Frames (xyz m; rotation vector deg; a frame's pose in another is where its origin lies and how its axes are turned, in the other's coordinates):
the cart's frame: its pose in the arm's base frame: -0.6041 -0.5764 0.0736 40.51 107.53 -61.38
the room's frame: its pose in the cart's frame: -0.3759 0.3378 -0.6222 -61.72 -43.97 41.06
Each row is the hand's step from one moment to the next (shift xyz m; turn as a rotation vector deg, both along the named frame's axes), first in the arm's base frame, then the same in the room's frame.
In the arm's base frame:
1: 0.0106 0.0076 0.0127 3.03 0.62 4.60
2: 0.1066 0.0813 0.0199 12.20 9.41 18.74
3: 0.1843 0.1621 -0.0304 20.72 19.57 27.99
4: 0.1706 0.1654 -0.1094 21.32 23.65 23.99
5: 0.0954 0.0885 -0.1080 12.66 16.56 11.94
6: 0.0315 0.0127 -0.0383 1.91 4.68 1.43
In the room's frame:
1: -0.0042 0.0100 0.0146 -2.43 1.60 4.72
2: 0.0513 0.0773 0.0988 -8.21 13.18 18.64
3: 0.1498 0.1378 0.1405 -9.75 24.86 29.71
4: 0.2123 0.1215 0.0928 -5.01 27.73 28.20
5: 0.1578 0.0521 0.0313 -0.35 18.30 15.56
6: 0.0502 0.0006 0.0102 0.82 4.77 2.04

